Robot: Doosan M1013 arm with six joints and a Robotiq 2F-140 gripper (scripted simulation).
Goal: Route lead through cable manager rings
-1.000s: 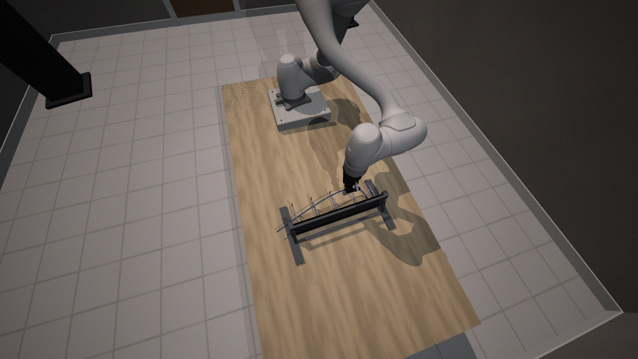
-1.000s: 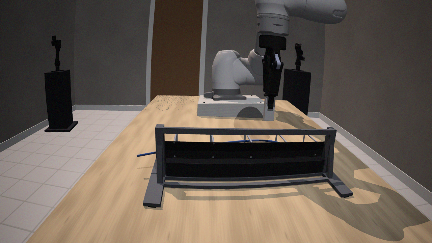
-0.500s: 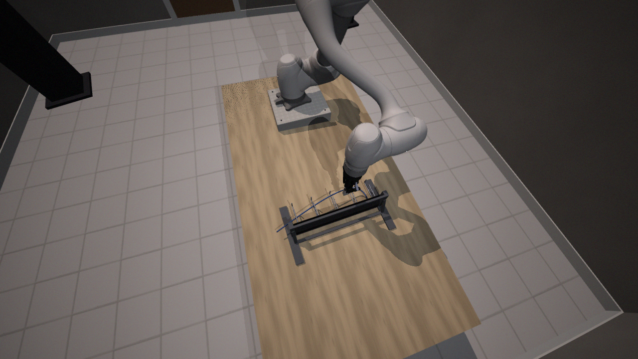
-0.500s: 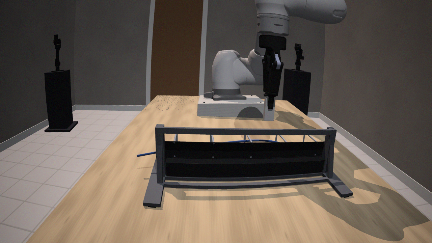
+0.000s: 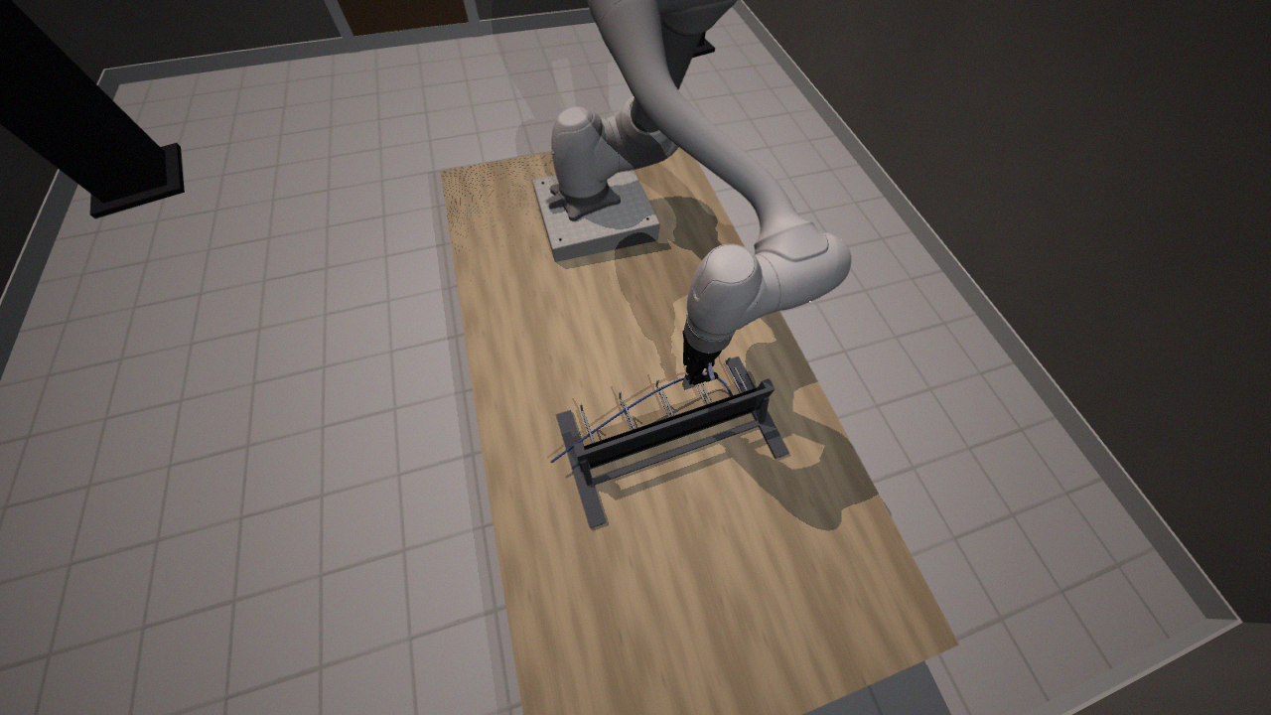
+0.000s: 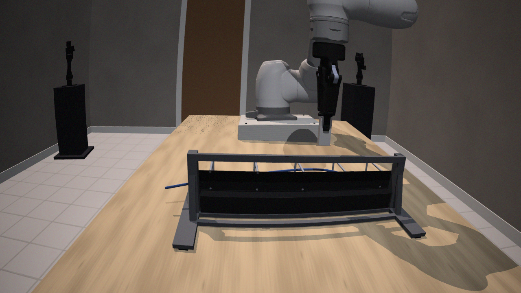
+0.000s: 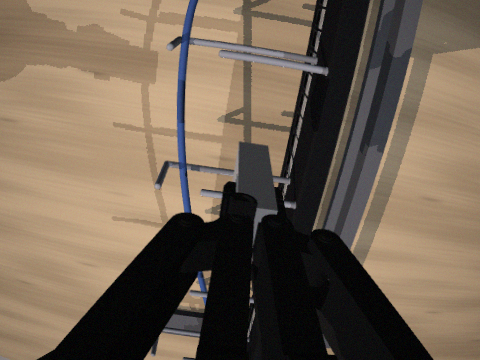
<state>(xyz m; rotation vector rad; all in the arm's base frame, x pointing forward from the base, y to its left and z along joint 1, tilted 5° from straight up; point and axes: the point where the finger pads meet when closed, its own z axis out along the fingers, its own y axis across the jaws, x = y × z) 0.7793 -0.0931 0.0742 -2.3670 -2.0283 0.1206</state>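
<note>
My gripper is now 50 mm short of the dark rack, 60 mm to the left of it and 110 mm above it.
</note>
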